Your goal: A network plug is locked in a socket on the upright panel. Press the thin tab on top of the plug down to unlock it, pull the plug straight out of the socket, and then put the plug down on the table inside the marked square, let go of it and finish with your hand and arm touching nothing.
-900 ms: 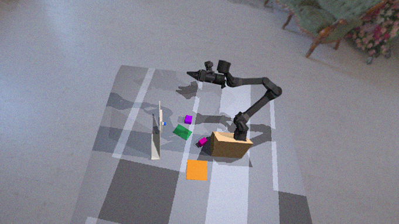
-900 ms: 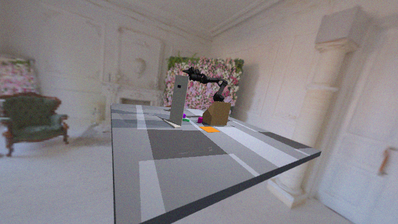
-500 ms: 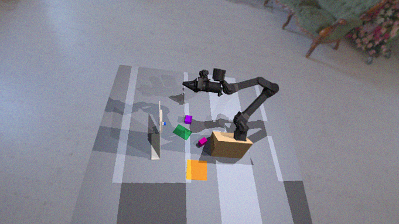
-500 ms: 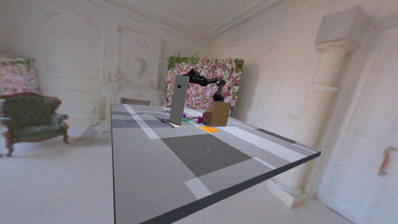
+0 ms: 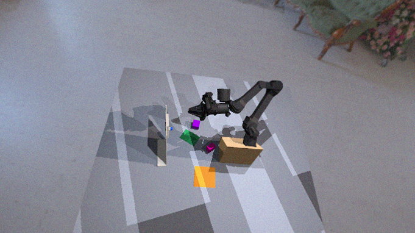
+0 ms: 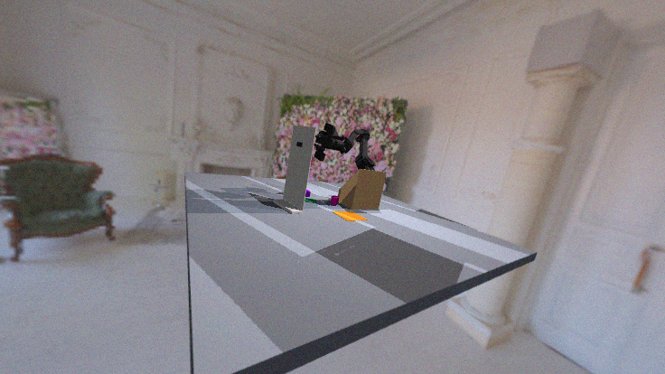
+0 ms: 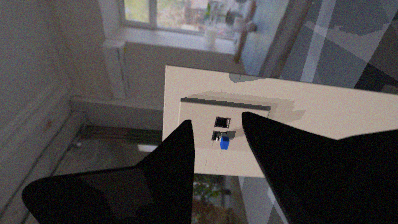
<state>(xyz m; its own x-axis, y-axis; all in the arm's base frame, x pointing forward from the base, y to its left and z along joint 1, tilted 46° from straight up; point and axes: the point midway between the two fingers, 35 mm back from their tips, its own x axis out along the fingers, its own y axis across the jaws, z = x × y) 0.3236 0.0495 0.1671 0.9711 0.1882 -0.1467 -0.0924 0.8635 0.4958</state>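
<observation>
Right now the blue network plug is 10 cm to the left of my gripper tip, 8 cm ahead of it and 3 cm below it. Also, from my gripper tip: upright panel (15 cm below, 10 cm ahead, 9 cm to the left); then orange marked square (31 cm below, 22 cm to the left, 14 cm behind).
</observation>
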